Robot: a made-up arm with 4 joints.
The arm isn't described. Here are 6 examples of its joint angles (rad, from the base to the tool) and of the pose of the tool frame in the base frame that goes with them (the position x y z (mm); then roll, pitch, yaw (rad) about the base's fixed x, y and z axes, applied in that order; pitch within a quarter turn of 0, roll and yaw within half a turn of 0).
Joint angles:
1: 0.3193 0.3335 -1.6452 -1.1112
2: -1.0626 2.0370 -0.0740 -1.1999
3: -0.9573 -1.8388 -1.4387 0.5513
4: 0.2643 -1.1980 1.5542 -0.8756
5: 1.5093 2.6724 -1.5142 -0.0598
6: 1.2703 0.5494 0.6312 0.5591
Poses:
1: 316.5 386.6 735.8 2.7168 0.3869 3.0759
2: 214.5 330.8 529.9 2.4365 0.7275 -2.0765
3: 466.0 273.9 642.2 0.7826 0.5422 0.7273
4: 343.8 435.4 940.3 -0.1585 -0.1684 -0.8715
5: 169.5 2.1 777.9 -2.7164 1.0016 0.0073
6: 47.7 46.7 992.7 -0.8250 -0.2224 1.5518
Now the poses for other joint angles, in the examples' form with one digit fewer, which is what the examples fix.
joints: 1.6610 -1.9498 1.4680 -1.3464
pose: 401 -153 1022 -0.472 1.183 -2.160
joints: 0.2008 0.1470 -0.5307 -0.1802
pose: 293 440 903 1.200 0.740 2.222
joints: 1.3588 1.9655 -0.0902 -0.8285
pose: 176 -53 937 -0.631 0.072 2.025
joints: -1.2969 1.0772 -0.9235 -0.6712
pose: 217 228 337 -3.001 -0.040 -2.218
